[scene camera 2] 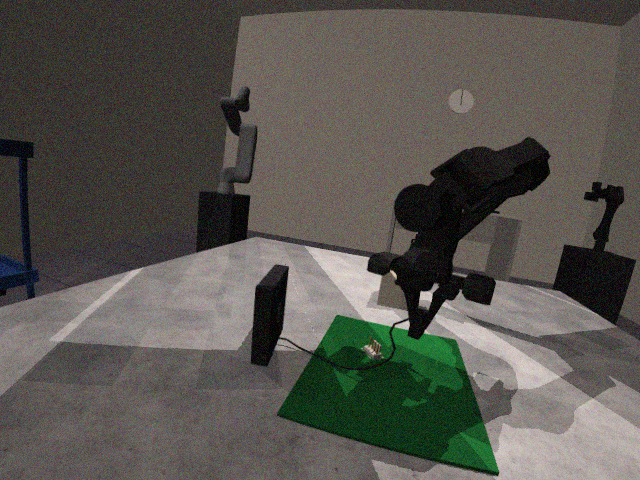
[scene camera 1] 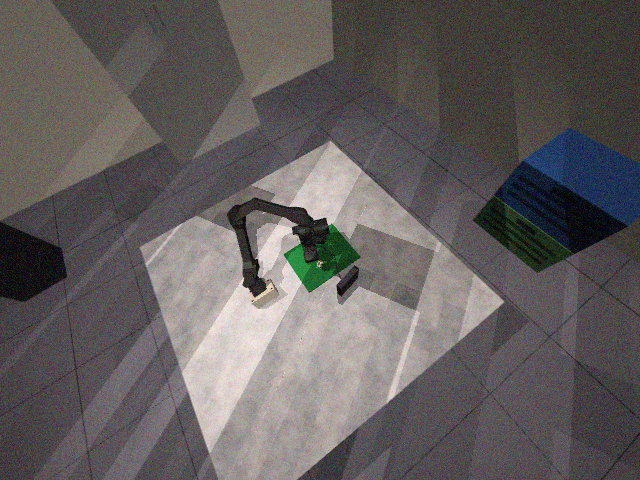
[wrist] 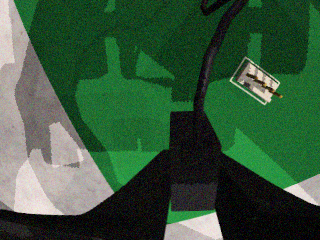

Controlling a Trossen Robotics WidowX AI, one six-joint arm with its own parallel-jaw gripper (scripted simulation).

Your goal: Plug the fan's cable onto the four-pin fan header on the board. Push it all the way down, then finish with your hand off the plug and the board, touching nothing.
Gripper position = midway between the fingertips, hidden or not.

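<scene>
There's the gripper point(scene camera 2: 418, 326), and you can see the gripper point(wrist: 188, 156) as well. A black plug point(wrist: 194, 170) is there too, and so is a green board point(wrist: 119, 77).
</scene>
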